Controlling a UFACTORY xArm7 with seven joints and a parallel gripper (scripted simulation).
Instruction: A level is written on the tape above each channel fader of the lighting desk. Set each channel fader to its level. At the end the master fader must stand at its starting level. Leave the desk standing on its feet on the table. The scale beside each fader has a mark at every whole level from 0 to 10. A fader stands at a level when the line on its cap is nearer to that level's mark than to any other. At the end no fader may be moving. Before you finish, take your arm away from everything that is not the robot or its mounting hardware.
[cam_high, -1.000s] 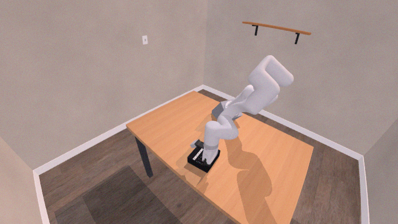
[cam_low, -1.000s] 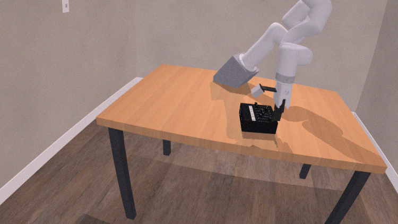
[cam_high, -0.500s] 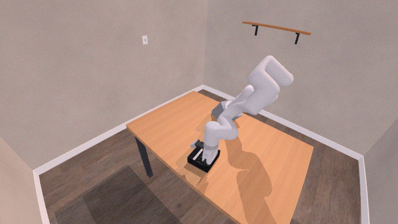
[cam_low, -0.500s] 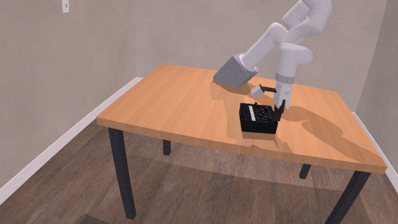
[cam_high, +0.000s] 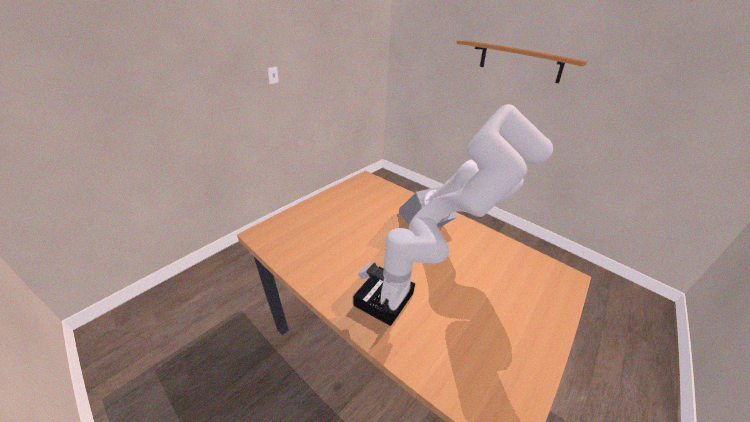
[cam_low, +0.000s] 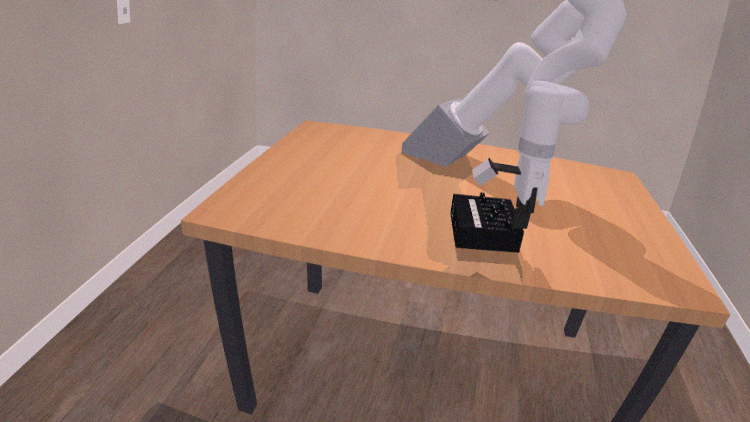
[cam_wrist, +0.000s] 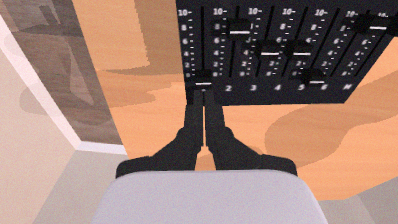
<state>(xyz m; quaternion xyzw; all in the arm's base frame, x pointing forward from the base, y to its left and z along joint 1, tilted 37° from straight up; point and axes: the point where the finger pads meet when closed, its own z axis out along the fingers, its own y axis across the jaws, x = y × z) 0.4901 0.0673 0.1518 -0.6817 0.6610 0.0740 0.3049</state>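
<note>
Right now the fader 2 cap is 1 cm behind my hand, 6 cm to the right of it and 1 cm below it. Round my hand: fader 1 cap: 3 cm to the right, 1 cm below; then fader 4 cap: 6 cm behind, 6 cm to the right, 1 cm below; then fader 3 cap: 4 cm behind, 5 cm to the right, 1 cm below.
</note>
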